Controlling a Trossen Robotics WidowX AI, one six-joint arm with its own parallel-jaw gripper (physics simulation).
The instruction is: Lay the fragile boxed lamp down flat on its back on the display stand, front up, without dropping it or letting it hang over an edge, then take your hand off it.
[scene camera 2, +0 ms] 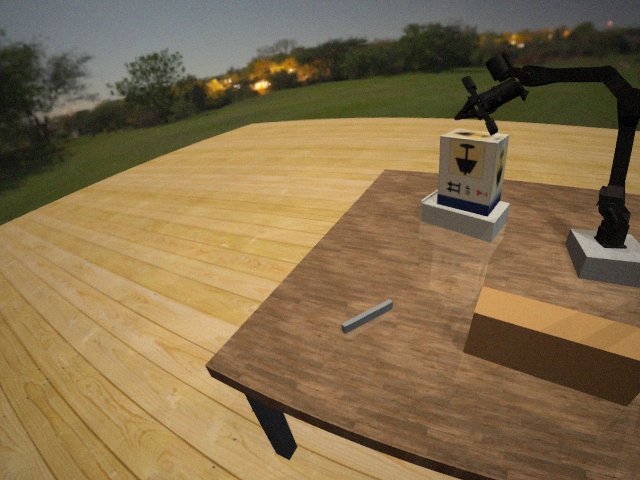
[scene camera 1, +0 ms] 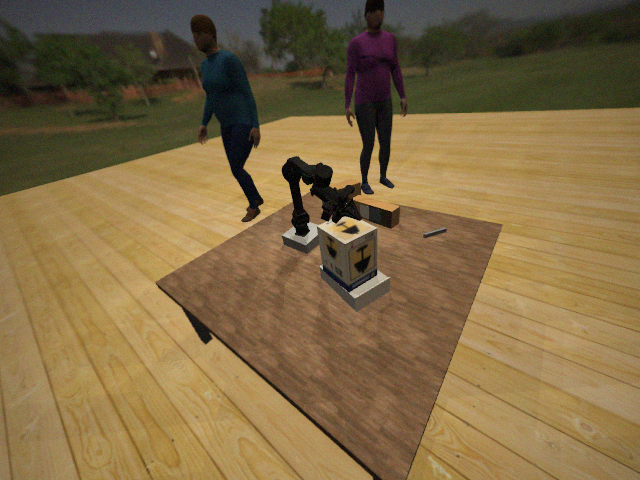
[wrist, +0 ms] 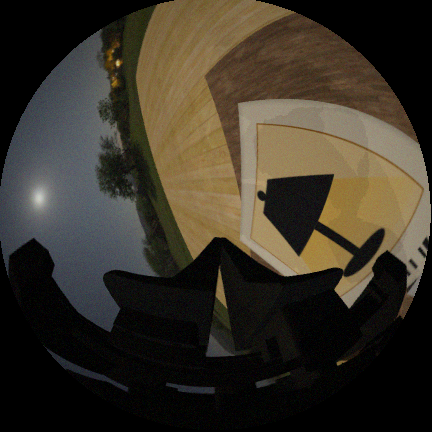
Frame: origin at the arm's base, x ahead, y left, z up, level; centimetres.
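Seen in the pictures: gripper, fingertip midpoint: (scene camera 2: 454, 119) (scene camera 1: 361, 219) (wrist: 218, 242); arm's base, origin of the base link: (scene camera 2: 609, 242) (scene camera 1: 302, 232).
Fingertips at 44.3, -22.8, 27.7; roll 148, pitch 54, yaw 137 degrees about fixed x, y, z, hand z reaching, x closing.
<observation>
Pixels of each thing's top centre, then the offset from my fingertips to it, as dx, dy, dz. Level surfaces: height alone.
- boxed lamp, middle of its top: (wrist: 330, 234) (scene camera 2: 475, 135) (scene camera 1: 346, 226) -6.6, +0.9, -4.7
- brown table, its level: dz -34.3
- long cardboard box, middle of its top: (scene camera 2: 562, 321) (scene camera 1: 374, 202) -16.1, +59.8, -23.3
- small grey bar, middle of its top: (scene camera 2: 368, 312) (scene camera 1: 435, 231) +19.8, +52.7, -32.1
The boxed lamp (scene camera 1: 349, 254) (scene camera 2: 470, 171) (wrist: 322, 181) is a white carton with black lamp pictures on yellow panels. It stands upright on the low white display stand (scene camera 1: 366, 294) (scene camera 2: 461, 225) near the middle of the brown table (scene camera 1: 318, 362) (scene camera 2: 390, 381). My gripper (scene camera 1: 343, 215) (scene camera 2: 490, 128) (wrist: 218, 242) is shut and empty. It points down at the back edge of the carton's top face, very close above it; I cannot tell whether it touches. The wrist view shows the top face with its lamp picture just past the fingertips.
A long cardboard box (scene camera 1: 379, 210) (scene camera 2: 518, 329) lies behind the stand, with a second one (scene camera 1: 352, 188) beyond it. A small grey bar (scene camera 1: 434, 232) (scene camera 2: 367, 315) lies on the table. The arm's base (scene camera 1: 300, 240) stands left of the stand. Two people (scene camera 1: 228, 105) (scene camera 1: 375, 71) stand on the deck behind.
</observation>
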